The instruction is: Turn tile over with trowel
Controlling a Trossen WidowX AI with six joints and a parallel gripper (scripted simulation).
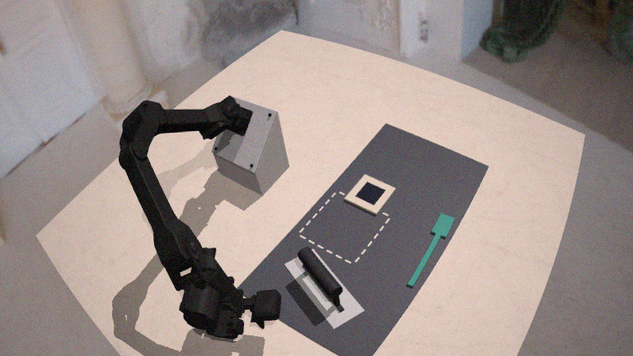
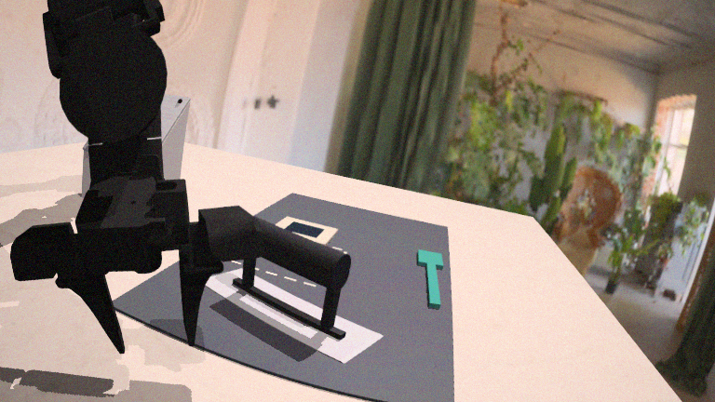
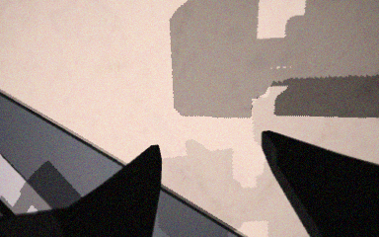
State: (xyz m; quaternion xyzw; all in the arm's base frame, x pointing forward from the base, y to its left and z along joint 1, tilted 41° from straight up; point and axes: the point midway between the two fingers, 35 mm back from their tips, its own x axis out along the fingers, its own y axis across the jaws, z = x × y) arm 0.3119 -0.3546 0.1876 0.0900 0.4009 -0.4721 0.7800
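Now: gripper tip 8 cm short of the small trowel, 17 cm to the right of it and 1 cm below it. From my gripper tip the other things lie so: tile 1 cm ahead, 45 cm to the left, 2 cm below; then green t-shaped tool 22 cm ahead, 39 cm to the left, 2 cm below; then dark mat 8 cm ahead, 38 cm to the left, 5 cm below.
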